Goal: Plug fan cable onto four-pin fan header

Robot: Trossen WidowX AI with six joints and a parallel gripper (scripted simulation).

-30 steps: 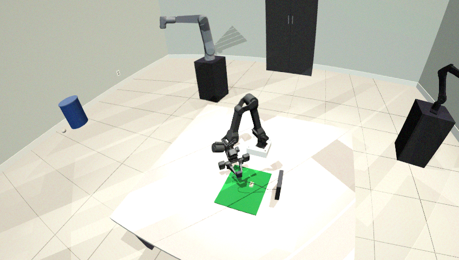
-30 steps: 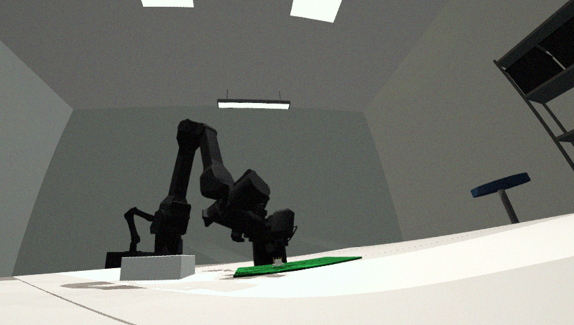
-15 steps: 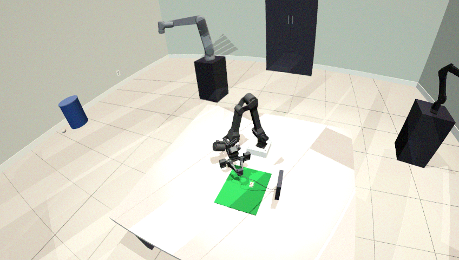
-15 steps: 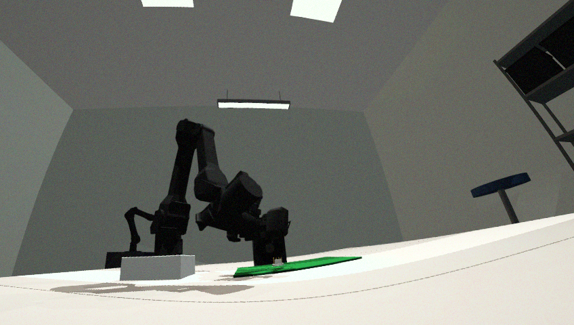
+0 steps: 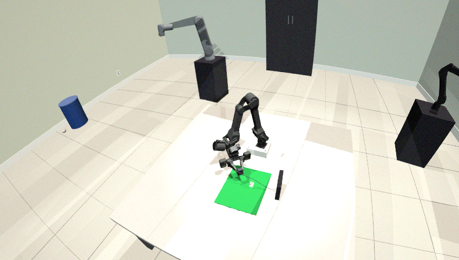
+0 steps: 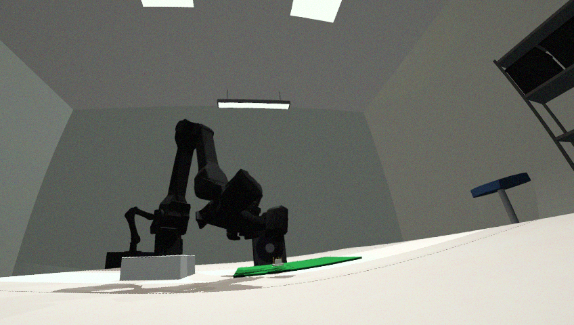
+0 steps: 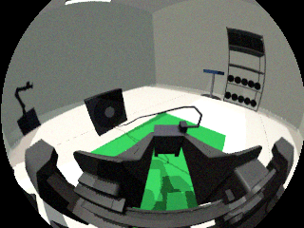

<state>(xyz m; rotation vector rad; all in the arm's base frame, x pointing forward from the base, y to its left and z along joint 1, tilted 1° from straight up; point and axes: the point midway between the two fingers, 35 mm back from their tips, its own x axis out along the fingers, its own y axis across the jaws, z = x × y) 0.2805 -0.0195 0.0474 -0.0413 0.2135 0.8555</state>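
The green board lies 11 cm below my gripper tip, 4 cm to the left of it and 3 cm ahead of it. Round my gripper tip: black plug 1 cm below; fan 22 cm to the left, 4 cm below, 3 cm behind; white four-pin header 10 cm below, 7 cm to the left, 1 cm behind.
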